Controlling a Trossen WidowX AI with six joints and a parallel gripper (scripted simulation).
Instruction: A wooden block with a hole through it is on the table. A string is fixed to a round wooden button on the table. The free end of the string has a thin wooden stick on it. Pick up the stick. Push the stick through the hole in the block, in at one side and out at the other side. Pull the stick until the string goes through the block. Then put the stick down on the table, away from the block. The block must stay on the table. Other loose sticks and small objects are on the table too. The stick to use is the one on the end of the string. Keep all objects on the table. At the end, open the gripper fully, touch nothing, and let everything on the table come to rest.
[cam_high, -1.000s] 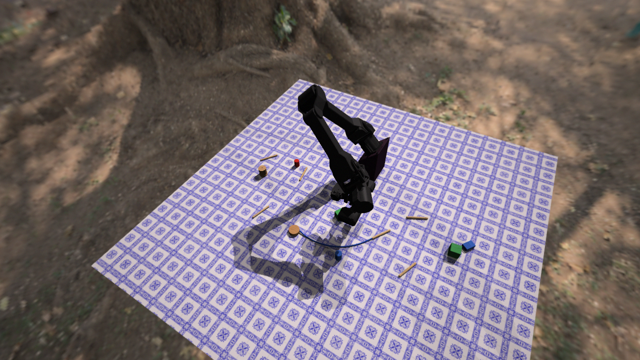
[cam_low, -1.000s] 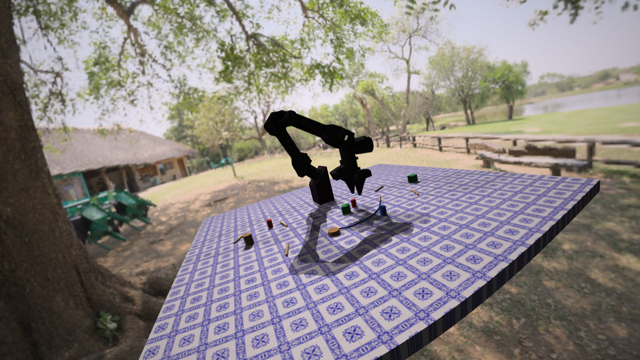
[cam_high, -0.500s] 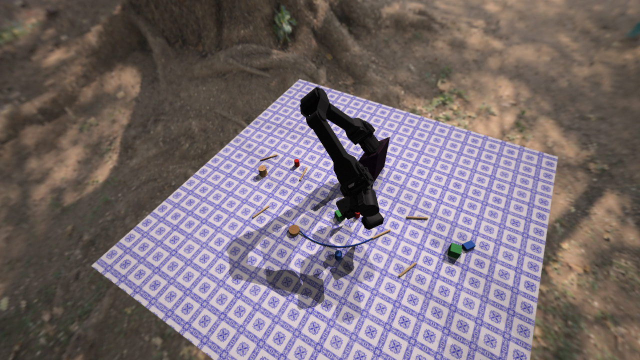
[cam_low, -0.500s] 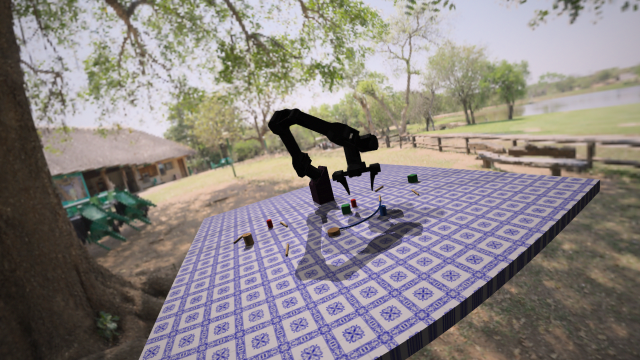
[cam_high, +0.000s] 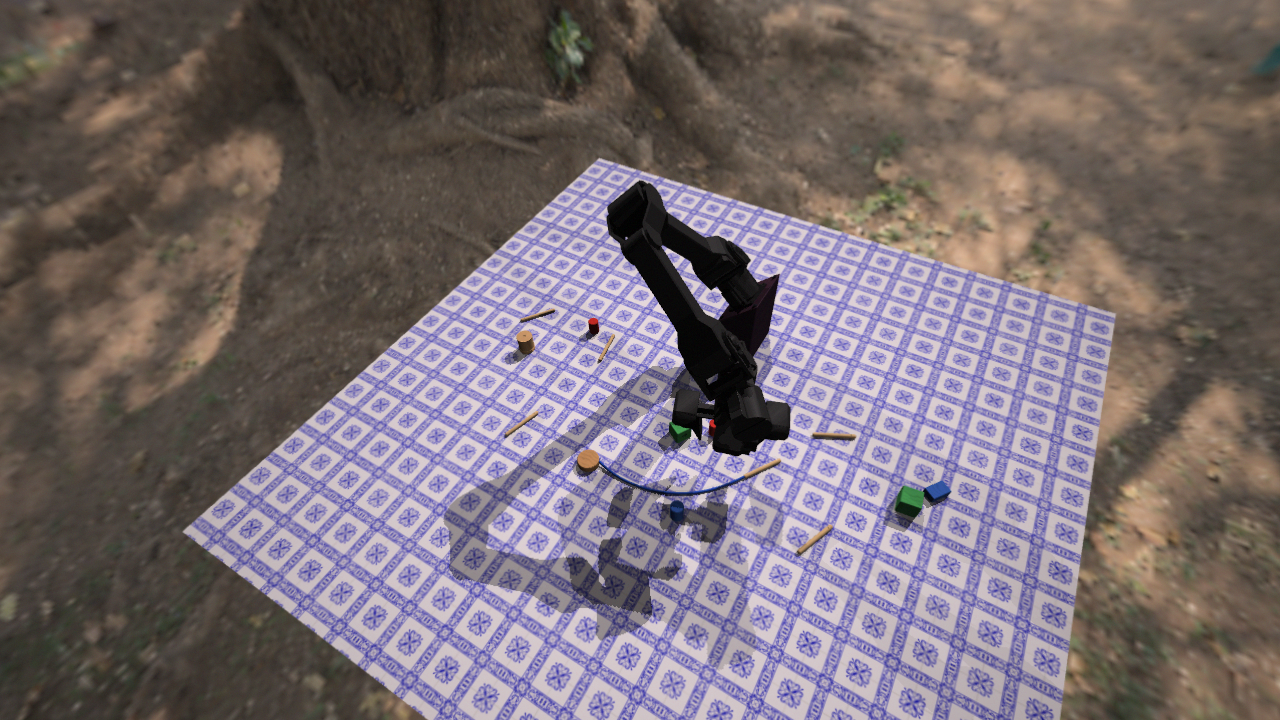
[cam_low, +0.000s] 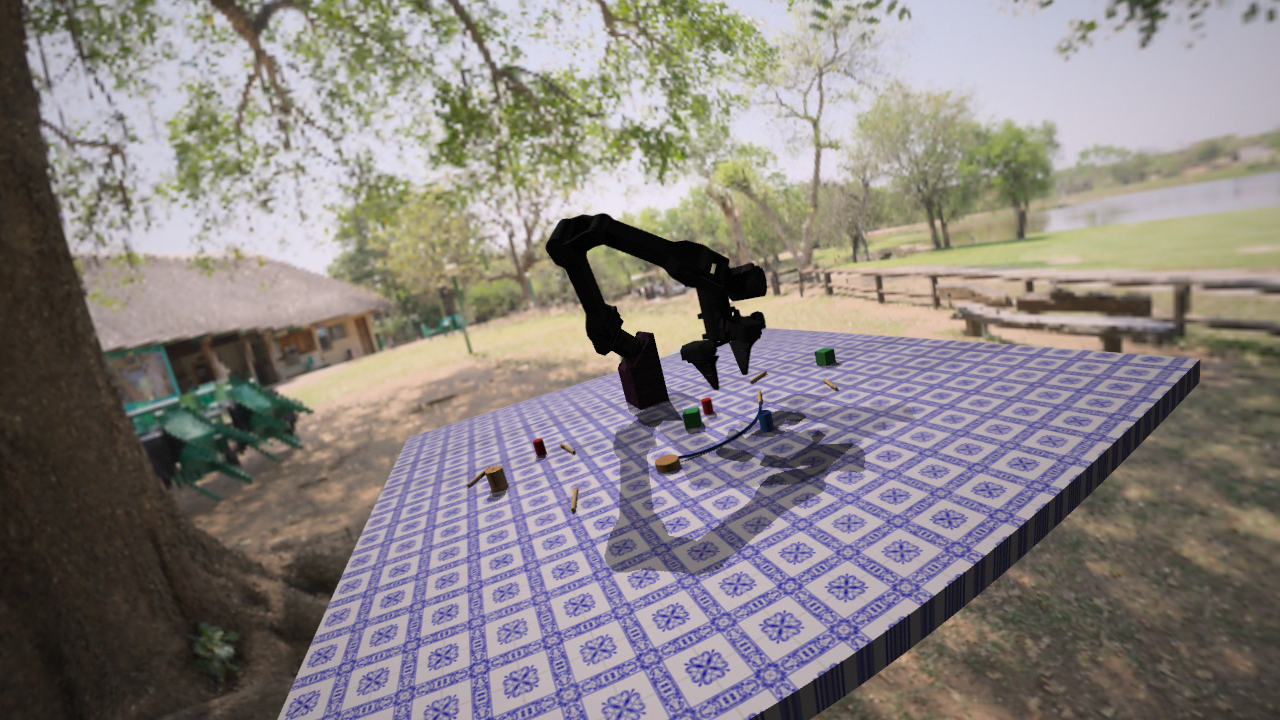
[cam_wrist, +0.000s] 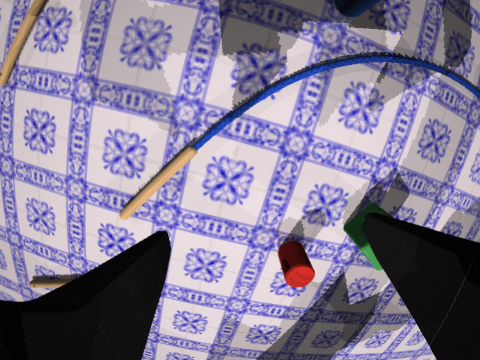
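My gripper tip is now 6 cm above the string, 5 cm to the right of it and 1 cm short of it. The rest, counted from my gripper tip: round wooden button (21 cm to the right, 13 cm ahead, 5 cm below); then thin stick (6 cm to the left, 6 cm below, 1 cm behind); then blue cylinder (14 cm ahead, 4 cm below, 2 cm to the right).
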